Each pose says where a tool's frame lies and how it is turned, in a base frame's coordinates. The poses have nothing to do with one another.
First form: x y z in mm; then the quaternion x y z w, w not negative.
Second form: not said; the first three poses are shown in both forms.
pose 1, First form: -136.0 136.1 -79.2 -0.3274 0.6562 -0.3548 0.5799
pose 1, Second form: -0.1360 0.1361 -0.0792 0.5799 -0.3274 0.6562 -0.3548
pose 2, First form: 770.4 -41.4 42.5 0.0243 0.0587 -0.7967 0.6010
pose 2, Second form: 0.7704 -0.0414 0.0425 0.6010 0.0243 0.0587 -0.7967
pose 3, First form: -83.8 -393.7 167.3 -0.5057 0.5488 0.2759 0.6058
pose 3, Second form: -0.0838 -0.3937 0.1673 0.6058 -0.5057 0.5488 0.2759
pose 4, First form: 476.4 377.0 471.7 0.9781 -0.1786 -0.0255 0.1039
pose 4, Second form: 0.4764 0.3770 0.4717 0.1039 0.9781 -0.1786 -0.0255
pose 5, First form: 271.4 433.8 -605.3 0.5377 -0.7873 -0.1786 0.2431
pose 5, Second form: 0.2714 0.4338 -0.6053 0.2431 0.5377 -0.7873 -0.1786
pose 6, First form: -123.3 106.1 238.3 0.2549 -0.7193 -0.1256 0.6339
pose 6, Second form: -0.1233 0.1061 0.2383 0.6339 0.2549 -0.7193 -0.1256
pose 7, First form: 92.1 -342.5 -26.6 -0.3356 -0.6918 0.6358 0.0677
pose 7, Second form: 0.0921 -0.3425 -0.0266 0.0677 -0.3356 -0.6918 0.6358
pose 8, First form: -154.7 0.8 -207.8 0.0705 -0.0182 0.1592 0.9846
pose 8, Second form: -0.1547 0.0008 -0.2078 0.9846 0.0705 -0.0182 0.1592
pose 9, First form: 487.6 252.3 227.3 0.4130 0.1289 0.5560 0.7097
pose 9, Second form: 0.4876 0.2523 0.2273 0.7097 0.4130 0.1289 0.5560
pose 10, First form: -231.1 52.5 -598.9 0.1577 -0.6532 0.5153 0.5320
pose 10, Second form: -0.2311 0.0525 -0.5989 0.5320 0.1577 -0.6532 0.5153
